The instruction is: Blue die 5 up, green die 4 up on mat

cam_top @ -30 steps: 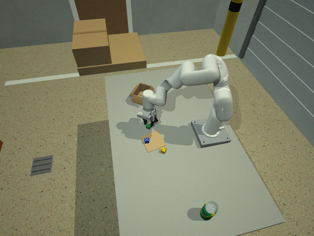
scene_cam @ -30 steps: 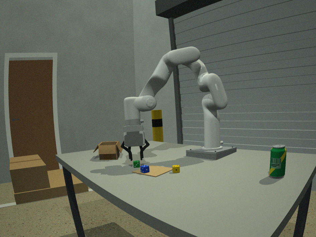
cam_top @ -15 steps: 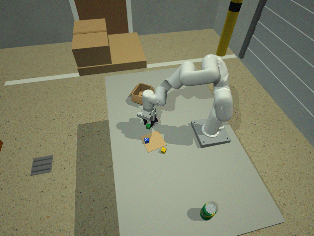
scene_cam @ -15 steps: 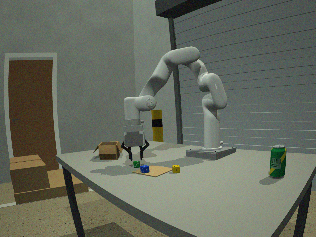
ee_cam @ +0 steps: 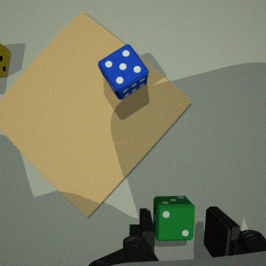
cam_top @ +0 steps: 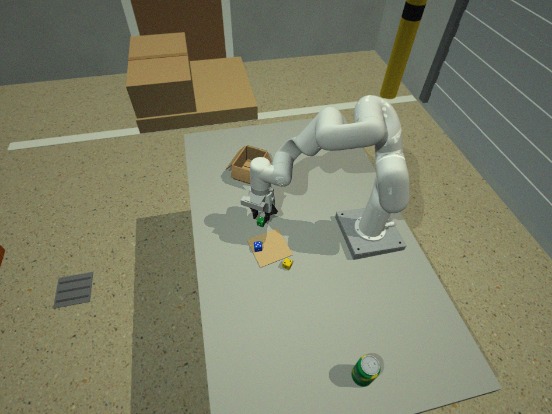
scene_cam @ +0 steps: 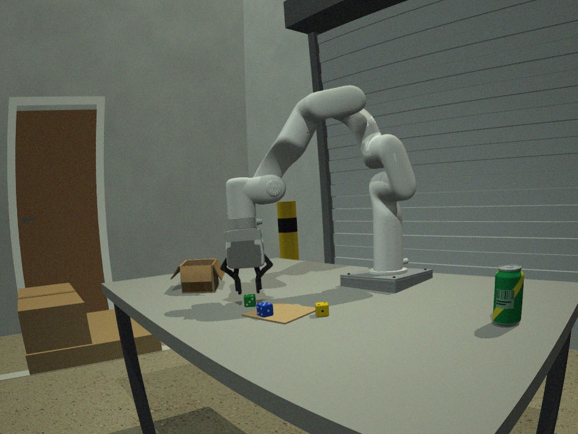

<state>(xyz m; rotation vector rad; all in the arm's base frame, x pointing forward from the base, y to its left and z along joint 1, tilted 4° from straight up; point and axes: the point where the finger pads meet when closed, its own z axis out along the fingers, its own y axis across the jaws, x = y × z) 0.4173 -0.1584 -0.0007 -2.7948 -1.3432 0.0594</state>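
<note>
The green die lies 40 mm below my hand. From my hand the other things lie so: yellow die: 50 mm behind, 220 mm to the left, 40 mm below; then cardboard mat: 120 mm to the left, 50 mm below; then blue die: 40 mm ahead, 120 mm to the left, 40 mm below.
</note>
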